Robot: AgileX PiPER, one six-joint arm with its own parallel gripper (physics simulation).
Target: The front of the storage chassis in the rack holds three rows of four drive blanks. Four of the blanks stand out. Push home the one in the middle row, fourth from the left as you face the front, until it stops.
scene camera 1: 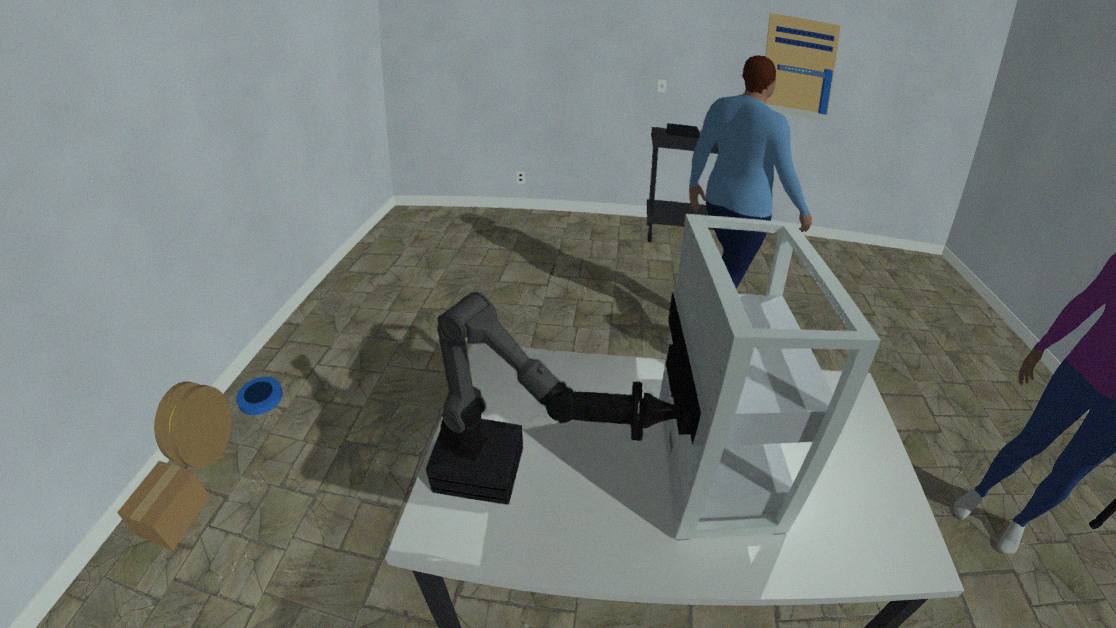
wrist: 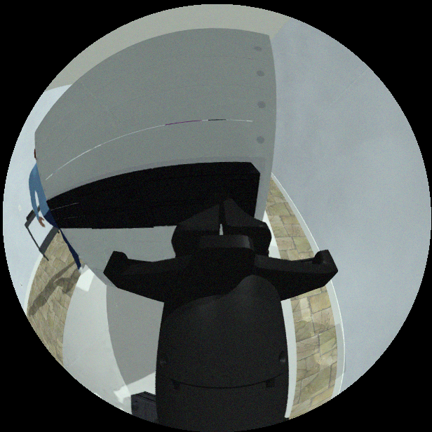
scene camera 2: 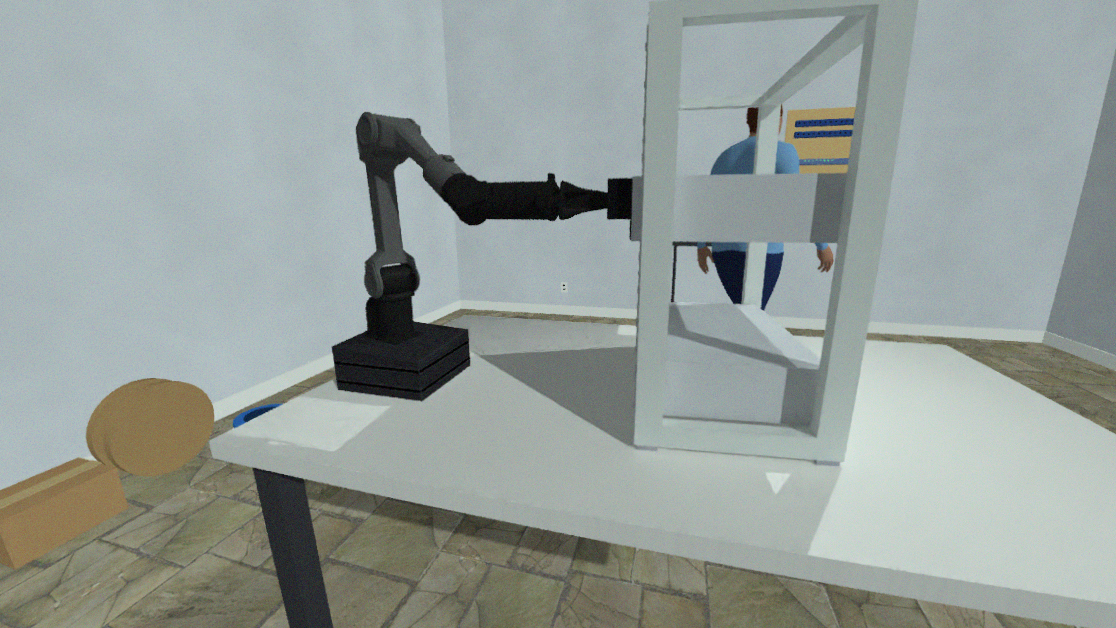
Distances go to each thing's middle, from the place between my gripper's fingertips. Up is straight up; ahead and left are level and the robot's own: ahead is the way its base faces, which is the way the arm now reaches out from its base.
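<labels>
The rack (scene camera 1: 742, 371) is 7 cm below my hand, and it's 12 cm ahead of my hand and 23 cm to the left of it.
</labels>
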